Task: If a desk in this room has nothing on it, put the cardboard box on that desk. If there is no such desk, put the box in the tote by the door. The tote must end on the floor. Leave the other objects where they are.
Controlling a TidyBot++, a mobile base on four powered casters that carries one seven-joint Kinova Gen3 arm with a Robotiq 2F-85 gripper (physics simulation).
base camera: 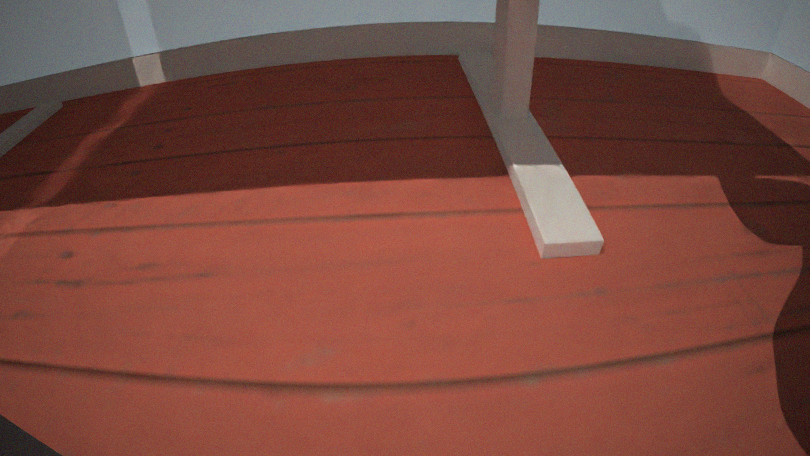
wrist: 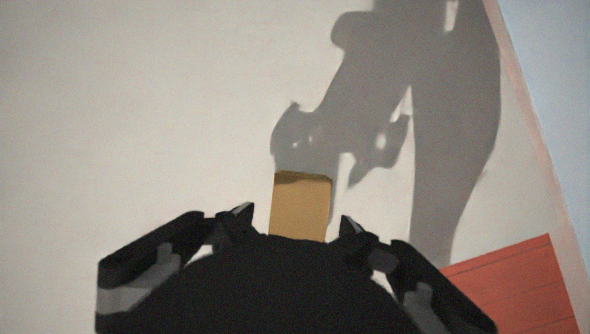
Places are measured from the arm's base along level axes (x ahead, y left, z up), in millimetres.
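Pixels of known places: gripper, fingertip midpoint: (wrist: 296, 218).
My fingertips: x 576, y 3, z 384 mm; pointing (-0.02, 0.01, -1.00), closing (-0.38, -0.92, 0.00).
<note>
For each thing: its top centre in the pictures, then the offset to it from my fingertips. "spot": a spot on its surface instead. Level surfaces: height alone.
- cardboard box, top centre: (wrist: 298, 219) dx -5, dy +0, dz -10 mm
- pale desk top, surface height: dz -60 mm
- white desk foot, surface spot: (base camera: 561, 203) spot: dx -30, dy -170, dz -755 mm
- red plank floor, surface height: dz -780 mm
- white foot, surface spot: (base camera: 28, 124) spot: dx +310, dy +1083, dz -758 mm
The cardboard box (wrist: 300, 207), brown and upright, stands on the pale desk top (wrist: 125, 100) in the wrist view. No other object shows on the visible part of the desk top. My gripper (wrist: 296, 218) is open, its fingers spread to either side of the box and apart from it. It hangs above the box, whose near end is hidden behind the gripper body. In the base camera view, a white desk foot (base camera: 561, 203) with an upright post (base camera: 515, 56) stands on the floor. The tote and the door do not show.
The red plank floor (base camera: 283, 294) (wrist: 520, 285) runs up to the blue-grey wall (base camera: 283, 14) (wrist: 555, 65). Part of another white foot (base camera: 28, 124) shows at the far left of the base camera view. The arm's shadow falls across the desk top.
</note>
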